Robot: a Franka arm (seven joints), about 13 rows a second.
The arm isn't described. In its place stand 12 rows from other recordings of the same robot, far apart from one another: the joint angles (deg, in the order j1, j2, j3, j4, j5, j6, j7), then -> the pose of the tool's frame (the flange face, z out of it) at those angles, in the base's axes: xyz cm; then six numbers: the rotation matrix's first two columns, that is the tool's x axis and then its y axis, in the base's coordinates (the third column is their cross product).
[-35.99, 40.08, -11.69, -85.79, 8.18, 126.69, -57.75] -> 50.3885 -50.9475 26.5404 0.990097 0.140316 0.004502 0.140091 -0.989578 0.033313
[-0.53, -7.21, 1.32, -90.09, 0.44, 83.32, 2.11] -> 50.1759 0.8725 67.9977 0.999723 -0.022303 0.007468 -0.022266 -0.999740 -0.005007
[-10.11, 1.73, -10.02, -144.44, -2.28, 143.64, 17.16] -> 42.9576 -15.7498 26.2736 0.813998 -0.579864 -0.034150 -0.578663 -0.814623 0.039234
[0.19, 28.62, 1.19, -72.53, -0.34, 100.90, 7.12] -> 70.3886 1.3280 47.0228 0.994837 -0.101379 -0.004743 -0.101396 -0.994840 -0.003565
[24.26, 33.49, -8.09, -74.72, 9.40, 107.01, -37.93] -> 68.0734 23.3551 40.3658 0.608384 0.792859 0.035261 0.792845 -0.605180 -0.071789
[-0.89, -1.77, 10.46, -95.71, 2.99, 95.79, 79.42] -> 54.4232 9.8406 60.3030 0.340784 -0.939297 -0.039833 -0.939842 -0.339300 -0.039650
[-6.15, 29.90, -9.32, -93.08, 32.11, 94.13, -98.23] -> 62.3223 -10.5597 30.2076 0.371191 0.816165 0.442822 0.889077 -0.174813 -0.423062
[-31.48, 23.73, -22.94, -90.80, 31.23, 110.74, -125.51] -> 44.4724 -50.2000 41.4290 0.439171 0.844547 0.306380 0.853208 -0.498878 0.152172
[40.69, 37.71, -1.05, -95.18, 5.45, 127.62, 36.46] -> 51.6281 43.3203 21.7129 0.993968 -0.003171 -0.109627 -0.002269 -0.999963 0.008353
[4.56, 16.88, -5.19, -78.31, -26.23, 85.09, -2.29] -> 62.8944 -4.9191 55.1754 0.983052 -0.013753 -0.182809 0.072520 -0.886671 0.456679
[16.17, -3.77, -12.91, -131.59, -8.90, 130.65, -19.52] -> 50.8314 2.4801 38.0247 0.879281 0.476282 0.004604 0.472619 -0.873637 0.115717
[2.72, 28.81, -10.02, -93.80, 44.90, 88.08, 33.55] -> 62.6300 1.0396 31.9185 0.436857 -0.485789 -0.757076 -0.835060 -0.531901 -0.140555
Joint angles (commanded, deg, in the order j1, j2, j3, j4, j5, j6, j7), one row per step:
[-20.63 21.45 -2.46 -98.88 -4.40 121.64 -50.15]
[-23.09 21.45 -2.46 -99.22 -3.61 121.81 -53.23]
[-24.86 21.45 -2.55 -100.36 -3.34 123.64 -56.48]
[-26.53 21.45 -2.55 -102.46 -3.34 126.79 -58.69]
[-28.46 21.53 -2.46 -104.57 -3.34 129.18 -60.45]
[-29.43 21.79 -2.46 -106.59 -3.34 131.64 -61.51]
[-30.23 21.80 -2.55 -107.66 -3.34 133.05 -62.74]
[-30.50 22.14 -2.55 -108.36 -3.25 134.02 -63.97]
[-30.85 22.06 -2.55 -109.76 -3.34 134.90 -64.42]
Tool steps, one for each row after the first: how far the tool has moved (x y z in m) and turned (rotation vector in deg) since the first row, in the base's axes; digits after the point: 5 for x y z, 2 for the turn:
[-0.01234 -0.02464 -0.00253 0.72 0.11 0.22]
[-0.02279 -0.04267 -0.00883 0.66 -0.38 1.57]
[-0.03449 -0.05770 -0.02062 0.24 -1.17 2.28]
[-0.04929 -0.07314 -0.03442 0.21 -1.25 2.31]
[-0.05925 -0.07965 -0.04916 0.16 -1.35 2.52]
[-0.06675 -0.08646 -0.05526 -0.02 -1.53 2.93]
[-0.06993 -0.08787 -0.06283 0.09 -1.42 3.88]
[-0.07671 -0.08814 -0.07120 0.31 -1.00 4.06]

